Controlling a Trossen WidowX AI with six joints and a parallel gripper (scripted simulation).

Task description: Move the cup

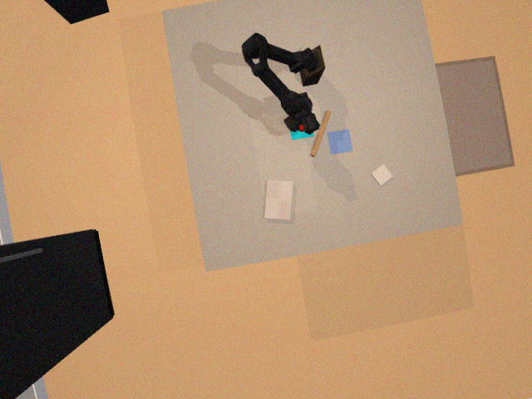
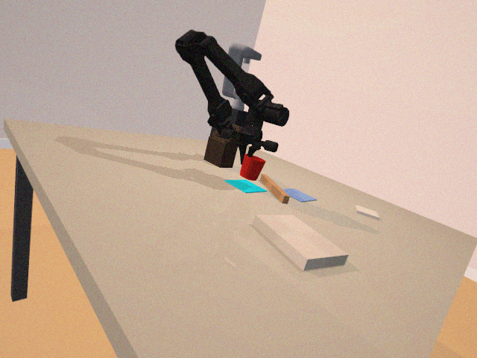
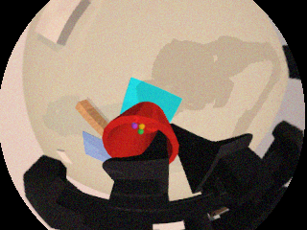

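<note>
My gripper tip is now 8 cm short of the wooden bar, 9 cm to the right of it and 6 cm above it. The rest, counted from my gripper tip: red cup: 3 cm ahead, 1 cm to the left; blue pad: 14 cm ahead, 18 cm to the left, 8 cm below; thick white slab: 33 cm ahead, 19 cm to the right, 6 cm below.
</note>
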